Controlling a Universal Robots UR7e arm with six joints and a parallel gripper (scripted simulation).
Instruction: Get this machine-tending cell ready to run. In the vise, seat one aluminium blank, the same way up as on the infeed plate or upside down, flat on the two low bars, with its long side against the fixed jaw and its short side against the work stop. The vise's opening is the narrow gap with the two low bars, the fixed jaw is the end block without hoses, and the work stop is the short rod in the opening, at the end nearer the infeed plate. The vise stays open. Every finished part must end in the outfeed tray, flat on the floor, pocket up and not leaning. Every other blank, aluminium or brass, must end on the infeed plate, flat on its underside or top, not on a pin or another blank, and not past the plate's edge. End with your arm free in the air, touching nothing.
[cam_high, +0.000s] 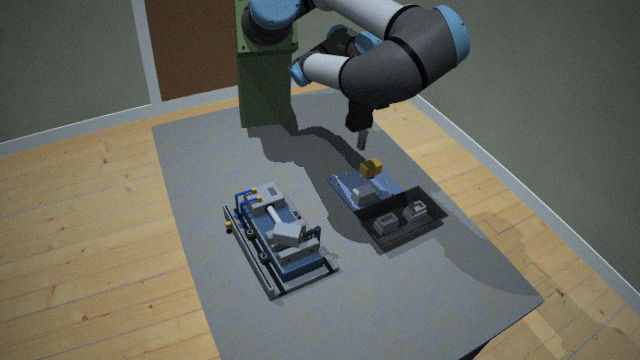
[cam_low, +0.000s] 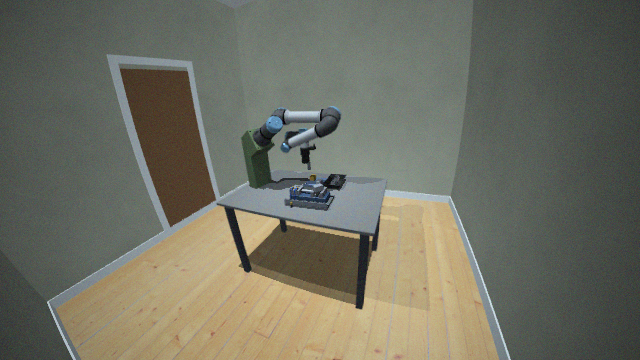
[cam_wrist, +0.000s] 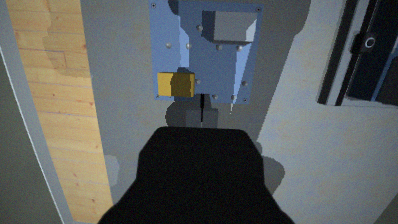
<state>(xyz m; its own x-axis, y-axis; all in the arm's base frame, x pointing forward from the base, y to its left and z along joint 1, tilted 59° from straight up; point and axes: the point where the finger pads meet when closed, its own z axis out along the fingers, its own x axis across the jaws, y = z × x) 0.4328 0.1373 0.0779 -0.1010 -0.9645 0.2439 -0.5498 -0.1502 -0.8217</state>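
My hand is 100 mm above the brass blank, 40 mm to the right of it and 20 mm short of it. Also, from my hand: vise (350 mm to the right, 90 mm below, 70 mm ahead).
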